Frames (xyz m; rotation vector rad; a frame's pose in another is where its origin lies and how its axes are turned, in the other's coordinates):
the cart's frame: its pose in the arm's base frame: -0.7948 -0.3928 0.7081 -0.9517 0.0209 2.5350
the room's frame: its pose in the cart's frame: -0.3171 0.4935 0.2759 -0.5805 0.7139 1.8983
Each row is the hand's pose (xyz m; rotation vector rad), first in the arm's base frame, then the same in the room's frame.
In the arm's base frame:
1: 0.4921 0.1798 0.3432 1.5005 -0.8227 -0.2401
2: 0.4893 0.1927 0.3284 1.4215 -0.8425 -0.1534
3: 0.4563 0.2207 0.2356 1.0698 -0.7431 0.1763
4: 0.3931 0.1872 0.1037 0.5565 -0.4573 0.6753
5: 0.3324 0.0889 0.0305 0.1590 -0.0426 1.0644
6: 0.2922 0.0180 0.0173 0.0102 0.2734 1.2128
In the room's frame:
1: -0.0531 0.3043 -1.9229 0.6694 0.2452 0.7592
2: -0.0600 0.2907 -1.9356 0.6281 0.2416 0.8654
3: -0.0659 0.1968 -1.9758 0.3254 0.3260 1.2451
4: -0.0201 0.0540 -1.9818 -0.2063 0.5721 1.7593
5: 0.0608 -0.0400 -1.9242 -0.7520 0.9515 2.0498
6: 0.1072 -0.0743 -1.8651 -1.0599 1.2524 2.0483

